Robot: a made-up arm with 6 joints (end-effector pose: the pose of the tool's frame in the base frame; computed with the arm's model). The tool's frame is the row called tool.
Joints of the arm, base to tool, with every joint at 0 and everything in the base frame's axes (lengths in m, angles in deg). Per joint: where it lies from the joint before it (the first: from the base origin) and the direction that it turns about. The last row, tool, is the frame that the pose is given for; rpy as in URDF.
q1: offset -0.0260 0.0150 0.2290 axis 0 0 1
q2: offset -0.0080 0.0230 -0.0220 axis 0 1 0
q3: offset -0.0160 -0.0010 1.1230 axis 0 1 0
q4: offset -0.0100 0.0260 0.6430 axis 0 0 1
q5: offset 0.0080 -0.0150 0.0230 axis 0 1 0
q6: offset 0.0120 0.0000 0.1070 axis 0 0 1
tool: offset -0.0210 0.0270 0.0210 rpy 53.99 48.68 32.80
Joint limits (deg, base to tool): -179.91..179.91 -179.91..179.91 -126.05..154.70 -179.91..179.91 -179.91..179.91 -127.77..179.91
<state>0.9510 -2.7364 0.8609 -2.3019 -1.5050 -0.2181</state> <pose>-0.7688 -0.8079 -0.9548 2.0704 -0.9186 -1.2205</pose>
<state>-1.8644 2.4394 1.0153 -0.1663 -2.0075 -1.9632</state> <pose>-0.1560 -0.6333 -1.3028 -0.6758 -0.6373 2.1194</pose>
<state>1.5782 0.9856 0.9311 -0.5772 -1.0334 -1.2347</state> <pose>-0.1449 1.6717 0.6541 -0.3890 0.5797 -0.0112</pose>
Working (the frame after each row of the table, in the pose's form):
after q1: -0.0260 0.0150 0.2290 0.0000 0.0000 1.5782
after q2: -0.0489 0.0068 0.2070 -0.7718 0.7662 1.4374
after q3: -0.0548 0.9341 0.8406 -1.4657 1.4549 1.0297
after q4: -0.0853 1.5422 0.6320 -1.7398 0.9349 0.6659
after q5: -0.0685 1.5645 0.6256 -1.1231 0.2006 1.3648
after q6: -0.1160 1.6497 0.6712 -0.9462 -0.4461 0.2547

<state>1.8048 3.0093 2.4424 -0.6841 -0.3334 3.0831</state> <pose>0.0640 -0.4369 -0.3969 2.0822 1.0151 -1.8900</pose>
Working (the frame after each row of the table, in the pose's form):
after q1: -0.0260 0.0150 0.2290 0.0000 0.0000 1.8048
after q2: -0.0465 0.0019 0.2070 -2.3980 1.8936 0.1589
after q3: -0.0836 0.1616 -0.9041 0.7449 -0.5882 1.6874
after q4: 0.0029 -0.3131 -0.4782 0.8282 -0.2803 1.0527
after q5: 0.0236 -0.3279 -0.4652 1.0035 -0.5616 0.9116
after q6: 0.0299 -0.4189 -0.4079 0.6158 1.1801 -1.9140

